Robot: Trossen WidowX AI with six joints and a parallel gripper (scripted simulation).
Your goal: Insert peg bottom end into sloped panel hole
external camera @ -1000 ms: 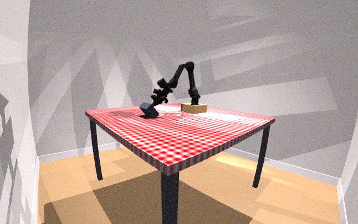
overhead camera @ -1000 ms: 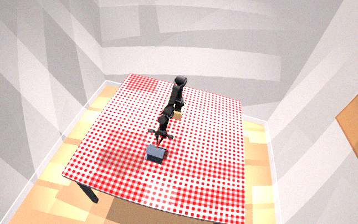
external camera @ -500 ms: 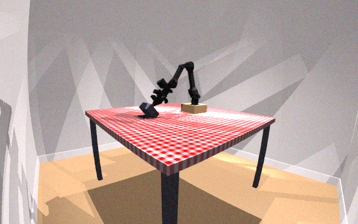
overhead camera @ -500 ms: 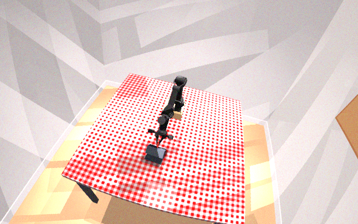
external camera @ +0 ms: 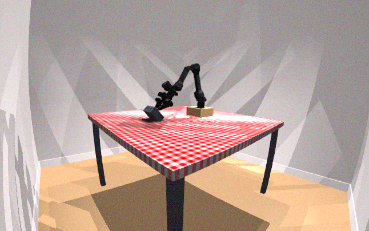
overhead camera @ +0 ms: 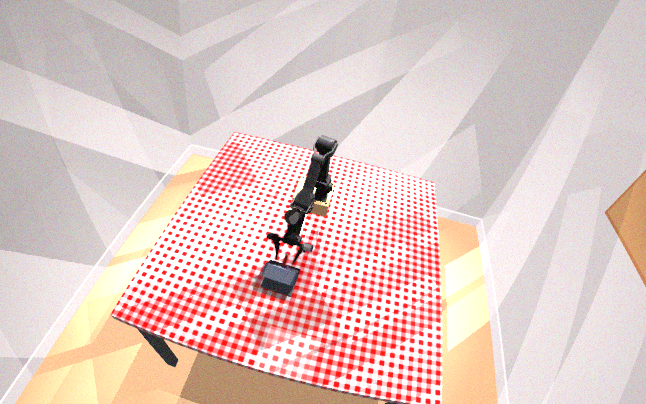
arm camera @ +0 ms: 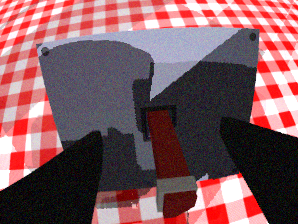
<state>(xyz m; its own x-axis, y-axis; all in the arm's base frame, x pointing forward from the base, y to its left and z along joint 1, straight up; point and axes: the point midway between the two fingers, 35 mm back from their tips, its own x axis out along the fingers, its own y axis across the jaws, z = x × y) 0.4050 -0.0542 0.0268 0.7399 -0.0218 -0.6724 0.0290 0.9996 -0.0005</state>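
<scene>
The peg is 2 cm behind my gripper tip and 1 cm above it. From my gripper tip the other things lie so: panel 3 cm below, 3 cm ahead.
</scene>
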